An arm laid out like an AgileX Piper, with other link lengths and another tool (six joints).
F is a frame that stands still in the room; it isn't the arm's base.
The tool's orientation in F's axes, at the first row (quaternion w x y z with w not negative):
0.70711, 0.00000, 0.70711, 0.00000
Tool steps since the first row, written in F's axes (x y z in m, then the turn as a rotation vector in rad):
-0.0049, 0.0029, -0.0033, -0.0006, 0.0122, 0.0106
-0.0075, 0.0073, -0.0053, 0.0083, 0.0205, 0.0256
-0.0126, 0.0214, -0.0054, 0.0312, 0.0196, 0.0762
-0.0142, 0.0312, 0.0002, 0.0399, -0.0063, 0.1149
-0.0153, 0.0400, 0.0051, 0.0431, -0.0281, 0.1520
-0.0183, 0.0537, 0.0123, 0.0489, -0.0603, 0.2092
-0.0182, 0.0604, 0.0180, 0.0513, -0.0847, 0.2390
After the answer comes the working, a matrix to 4 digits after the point.
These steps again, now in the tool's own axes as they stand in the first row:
0.0033, 0.0029, -0.0049, -0.0106, 0.0122, -0.0006
0.0053, 0.0073, -0.0075, -0.0256, 0.0205, 0.0083
0.0054, 0.0214, -0.0126, -0.0762, 0.0196, 0.0312
-0.0002, 0.0312, -0.0142, -0.1149, -0.0063, 0.0399
-0.0051, 0.0400, -0.0153, -0.1520, -0.0281, 0.0431
-0.0123, 0.0537, -0.0183, -0.2092, -0.0603, 0.0489
-0.0180, 0.0604, -0.0182, -0.2390, -0.0847, 0.0513

The tool's axes in the first row as the columns of a matrix, in F's axes (rounded; the answer above uses it unrounded):
0.0000, 0.0000, 1.0000
0.0000, 1.0000, 0.0000
-1.0000, 0.0000, 0.0000

